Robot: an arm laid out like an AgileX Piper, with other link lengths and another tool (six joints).
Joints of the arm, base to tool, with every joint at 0 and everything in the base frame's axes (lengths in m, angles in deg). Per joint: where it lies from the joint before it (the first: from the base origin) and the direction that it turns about. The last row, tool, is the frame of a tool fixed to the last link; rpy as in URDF.
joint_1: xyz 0 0 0.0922 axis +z
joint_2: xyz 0 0 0 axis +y
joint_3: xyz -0.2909 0 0.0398 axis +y
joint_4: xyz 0.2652 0 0.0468 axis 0.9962 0 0.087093
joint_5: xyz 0 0 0 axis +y
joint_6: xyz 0.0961 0 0.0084 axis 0.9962 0 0.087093
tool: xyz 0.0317 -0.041 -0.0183 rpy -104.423 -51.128 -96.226
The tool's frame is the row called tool.
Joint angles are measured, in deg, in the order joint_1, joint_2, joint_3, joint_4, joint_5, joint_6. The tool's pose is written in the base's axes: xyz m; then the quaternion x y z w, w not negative. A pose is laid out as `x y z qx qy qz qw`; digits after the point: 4 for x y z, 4 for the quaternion.
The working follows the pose.
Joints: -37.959, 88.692, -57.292, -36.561, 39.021, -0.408
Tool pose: 0.2103 -0.2783 0.2009 0.7876 -0.4492 0.1176 0.4051
Where each joint sits with the arm in this pose, in the base's axes (m; each line is computed from the numbers above, not from the rounded line before):
joint_1: 0.0000 0.0000 0.0922
joint_2: 0.0000 0.0000 0.0922
joint_3: 0.0261 -0.0204 0.3839
joint_4: 0.2238 -0.1746 0.2857
joint_5: 0.2238 -0.1746 0.2857
joint_6: 0.2374 -0.2311 0.2087
the tool: 0.2103 -0.2783 0.2009

